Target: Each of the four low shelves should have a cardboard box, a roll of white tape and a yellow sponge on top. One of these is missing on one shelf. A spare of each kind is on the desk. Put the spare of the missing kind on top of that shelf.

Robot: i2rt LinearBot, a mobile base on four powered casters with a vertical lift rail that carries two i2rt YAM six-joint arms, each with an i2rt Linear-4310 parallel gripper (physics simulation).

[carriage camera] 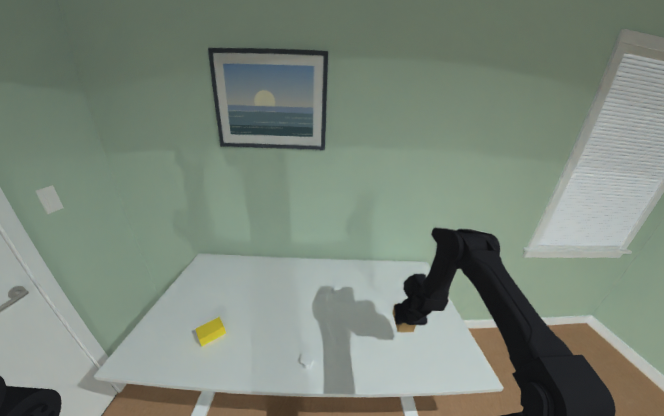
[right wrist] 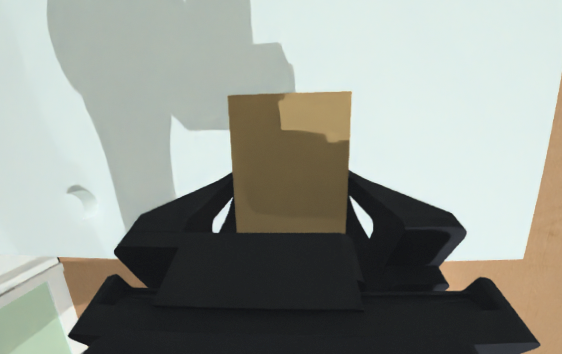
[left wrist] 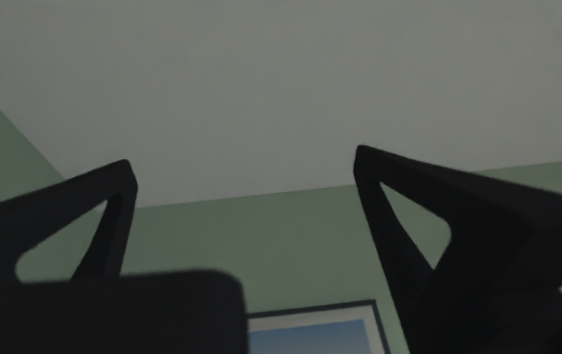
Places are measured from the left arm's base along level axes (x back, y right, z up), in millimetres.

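Pixels of known places: left gripper, fingertip midpoint: [left wrist: 246, 164]; right gripper, fingertip midpoint: [carriage camera: 403, 319] [right wrist: 290, 173].
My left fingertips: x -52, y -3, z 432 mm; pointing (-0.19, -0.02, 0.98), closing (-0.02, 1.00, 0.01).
Observation:
Ahead of a thing's pixels: the offset from my left fingertips to its top centre. Level surfaces: height alone.
A cardboard box @(dx -413, dy +688, dz -705 mm) [carriage camera: 406, 328] [right wrist: 290, 145] is held upright between the fingers of my right gripper [carriage camera: 409, 319] [right wrist: 290, 173], which is shut on it above the right part of the white desk @(dz -905 mm) [carriage camera: 250, 280] [right wrist: 450, 125]. A yellow sponge @(dx -482, dy -99, dz -860 mm) [carriage camera: 210, 331] lies on the desk's left part. The roll of white tape @(dx -362, dy +314, dz -881 mm) [carriage camera: 306, 361] [right wrist: 89, 204] is near the front edge, left of the box, faint against the white top. My left gripper [left wrist: 246, 164] is open and empty, pointing up at the ceiling and wall. The four low shelves do not show in the carriage view.
A framed sea picture [carriage camera: 270, 141] [left wrist: 310, 311] hangs on the green wall. A door [carriage camera: 35, 345] stands at the left and a window [carriage camera: 605, 170] at the right. A pale-edged thing with a green panel [right wrist: 35, 320] shows at the lower left of the right wrist view.

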